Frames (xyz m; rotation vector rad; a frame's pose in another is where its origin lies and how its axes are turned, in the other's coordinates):
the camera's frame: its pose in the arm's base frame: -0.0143 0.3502 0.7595 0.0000 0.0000 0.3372
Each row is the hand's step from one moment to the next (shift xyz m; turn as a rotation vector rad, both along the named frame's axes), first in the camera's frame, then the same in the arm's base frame.
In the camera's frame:
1: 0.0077 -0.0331 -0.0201 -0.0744 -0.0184 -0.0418
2: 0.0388 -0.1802 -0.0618 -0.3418 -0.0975 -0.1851
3: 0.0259 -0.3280 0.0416 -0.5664 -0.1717 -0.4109
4: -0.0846 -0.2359 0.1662 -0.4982 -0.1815 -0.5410
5: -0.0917 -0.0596 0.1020 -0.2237 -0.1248 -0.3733
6: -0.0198 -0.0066 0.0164 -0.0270 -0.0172 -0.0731
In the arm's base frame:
1: 0.0182 -0.0287 -0.0201 -0.0641 -0.0420 -0.0418
2: 0.0962 -0.1572 -0.0618 -0.2903 -0.2051 -0.1851
3: 0.1330 -0.3010 0.0416 -0.4777 -0.3494 -0.4109
4: -0.0018 -0.2506 0.1662 -0.4101 -0.3361 -0.5410
5: -0.0668 -0.0866 0.1020 -0.1698 -0.1918 -0.3733
6: -0.0165 -0.0128 0.0164 -0.0198 -0.0252 -0.0731

